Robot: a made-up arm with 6 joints.
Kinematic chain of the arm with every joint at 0, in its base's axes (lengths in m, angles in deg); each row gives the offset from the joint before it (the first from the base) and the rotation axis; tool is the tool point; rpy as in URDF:
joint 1: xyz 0 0 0.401 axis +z
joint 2: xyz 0 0 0 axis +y
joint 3: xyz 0.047 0 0.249 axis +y
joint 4: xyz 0.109 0 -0.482 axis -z
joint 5: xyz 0 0 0 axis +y
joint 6: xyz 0.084 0 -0.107 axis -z
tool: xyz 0 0 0 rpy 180 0 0
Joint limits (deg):
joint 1: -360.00..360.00
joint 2: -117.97..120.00
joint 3: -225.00..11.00
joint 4: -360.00..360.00
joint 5: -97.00..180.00
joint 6: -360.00..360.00
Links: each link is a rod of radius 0.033 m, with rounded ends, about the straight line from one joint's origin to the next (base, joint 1, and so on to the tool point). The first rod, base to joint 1, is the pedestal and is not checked.
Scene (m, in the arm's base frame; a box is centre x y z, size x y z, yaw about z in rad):
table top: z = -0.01
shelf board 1: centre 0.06 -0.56 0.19 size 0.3 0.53 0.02 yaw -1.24
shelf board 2: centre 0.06 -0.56 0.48 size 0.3 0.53 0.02 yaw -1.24
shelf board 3: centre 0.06 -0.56 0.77 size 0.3 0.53 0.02 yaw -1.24
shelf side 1: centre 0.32 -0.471 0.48 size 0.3 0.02 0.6 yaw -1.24
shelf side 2: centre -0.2 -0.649 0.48 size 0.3 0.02 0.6 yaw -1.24
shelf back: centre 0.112 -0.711 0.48 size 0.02 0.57 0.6 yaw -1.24
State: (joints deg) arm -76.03 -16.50 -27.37 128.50 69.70 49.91
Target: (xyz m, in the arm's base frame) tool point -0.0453 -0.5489 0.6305
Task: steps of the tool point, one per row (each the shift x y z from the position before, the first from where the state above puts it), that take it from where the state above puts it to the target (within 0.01 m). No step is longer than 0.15 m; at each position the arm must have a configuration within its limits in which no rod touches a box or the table.
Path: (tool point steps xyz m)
1: -0.0118 0.0298 0.0002
2: -0.0118 0.0350 0.0006
3: -0.0125 0.0393 0.0007
4: -0.0137 0.0426 0.0006
5: -0.0151 0.0448 -0.0003
6: -0.0167 0.0461 -0.0018
7: -0.0644 -0.0765 0.0788
8: -0.0842 -0.0273 0.1050
9: -0.0729 0.0306 0.1184
10: 0.0054 -0.0535 0.0174
11: 0.0135 -0.0605 0.0064
12: 0.0251 -0.0644 -0.0056
13: 0.0392 -0.0639 -0.0182

